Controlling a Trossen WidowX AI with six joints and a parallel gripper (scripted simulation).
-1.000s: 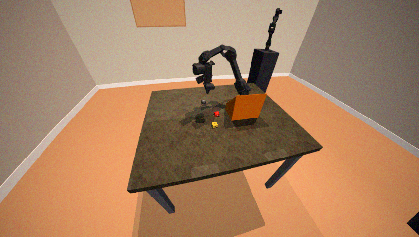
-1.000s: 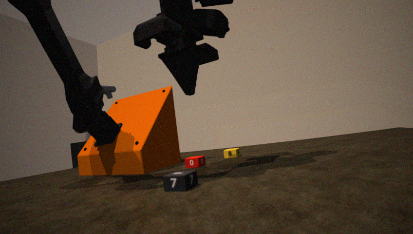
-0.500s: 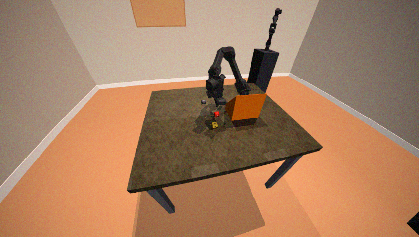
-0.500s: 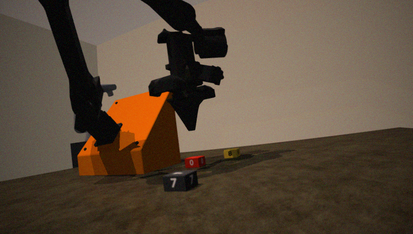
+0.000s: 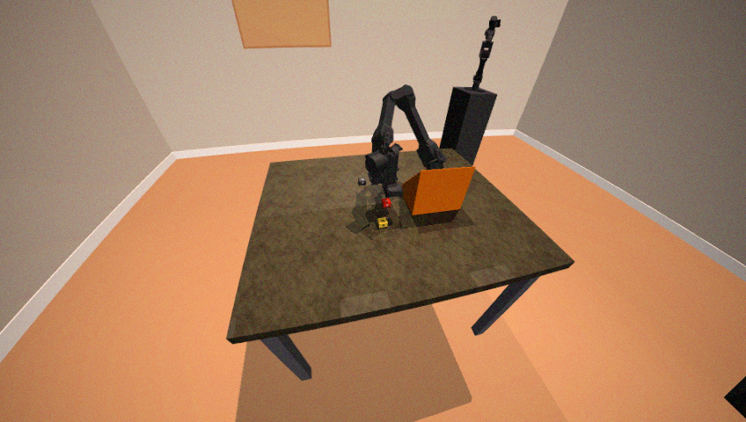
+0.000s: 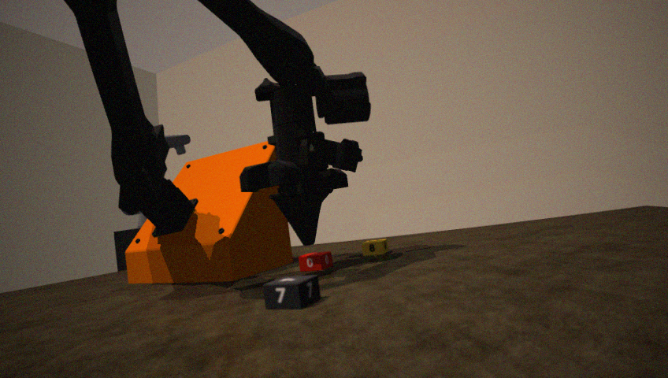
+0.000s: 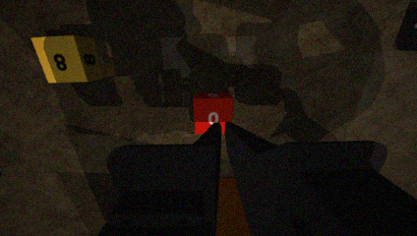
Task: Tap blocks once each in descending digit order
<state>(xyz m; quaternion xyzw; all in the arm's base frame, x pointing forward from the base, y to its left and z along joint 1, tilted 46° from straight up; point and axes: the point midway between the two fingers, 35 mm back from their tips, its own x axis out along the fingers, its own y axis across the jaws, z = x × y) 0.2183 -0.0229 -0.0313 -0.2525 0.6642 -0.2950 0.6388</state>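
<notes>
The red block marked 0 is 2 cm below my gripper tip and 1 cm to the left of it. The rest, counted from my gripper tip: yellow block marked 8: 12 cm to the left, 5 cm ahead, 2 cm below; dark block marked 7: 18 cm to the right, 7 cm ahead, 2 cm below.
</notes>
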